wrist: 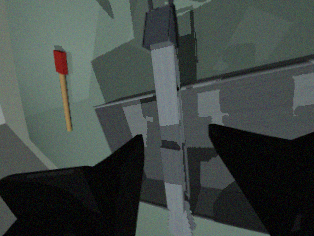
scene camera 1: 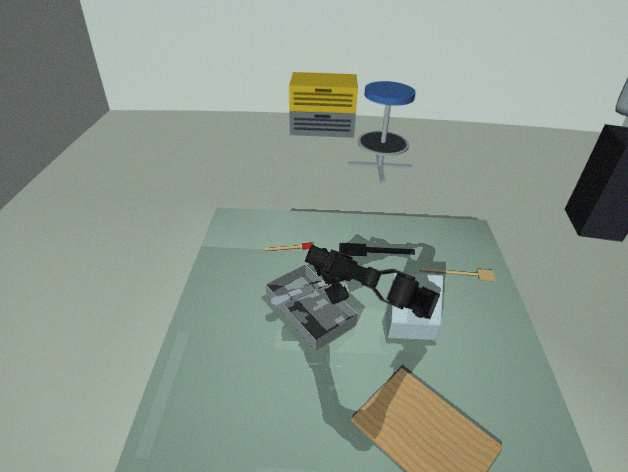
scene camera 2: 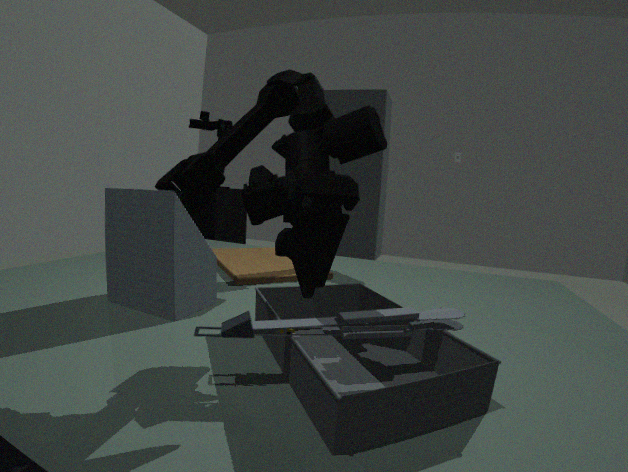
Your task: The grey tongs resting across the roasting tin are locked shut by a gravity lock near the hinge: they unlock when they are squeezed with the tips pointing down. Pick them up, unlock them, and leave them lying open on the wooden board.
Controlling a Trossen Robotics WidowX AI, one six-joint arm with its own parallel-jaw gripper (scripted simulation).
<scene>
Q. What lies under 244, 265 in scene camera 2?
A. A wooden board.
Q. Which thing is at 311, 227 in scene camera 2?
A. My gripper.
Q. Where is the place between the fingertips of my gripper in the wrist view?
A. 175, 134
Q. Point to a roasting tin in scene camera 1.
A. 317, 320
</scene>
